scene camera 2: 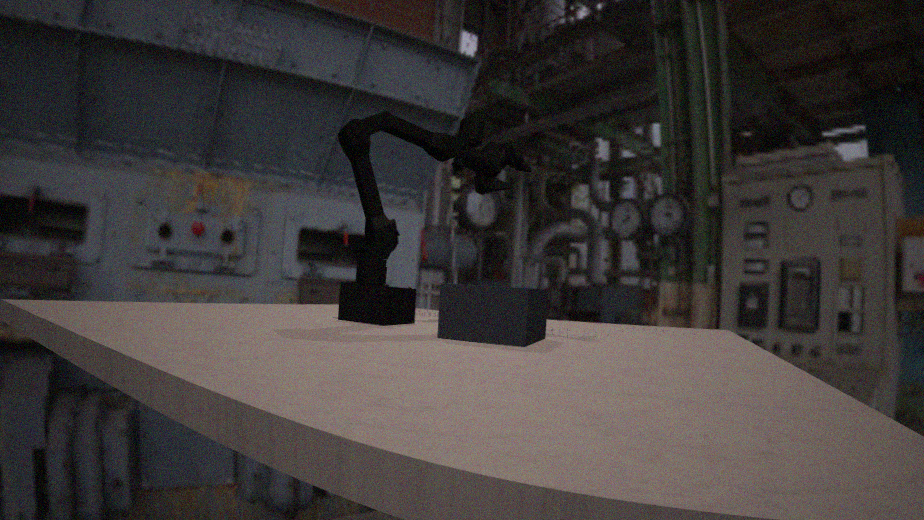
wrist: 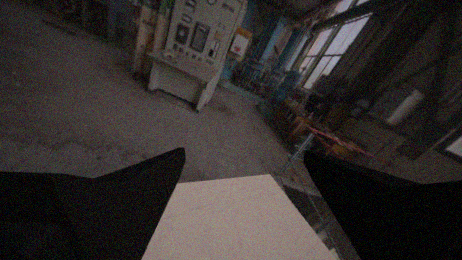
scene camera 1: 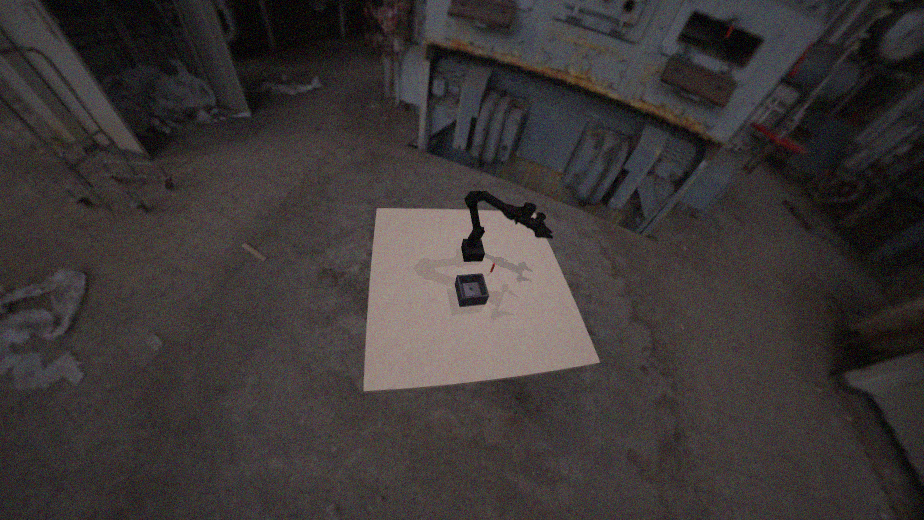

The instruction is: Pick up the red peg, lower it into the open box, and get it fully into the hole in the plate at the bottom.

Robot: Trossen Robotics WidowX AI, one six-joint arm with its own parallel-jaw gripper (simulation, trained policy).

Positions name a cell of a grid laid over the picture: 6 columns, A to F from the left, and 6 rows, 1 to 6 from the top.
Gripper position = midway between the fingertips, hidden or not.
In view: the gripper (scene camera 2: D3).
The gripper is seen too in the wrist view (wrist: D4).
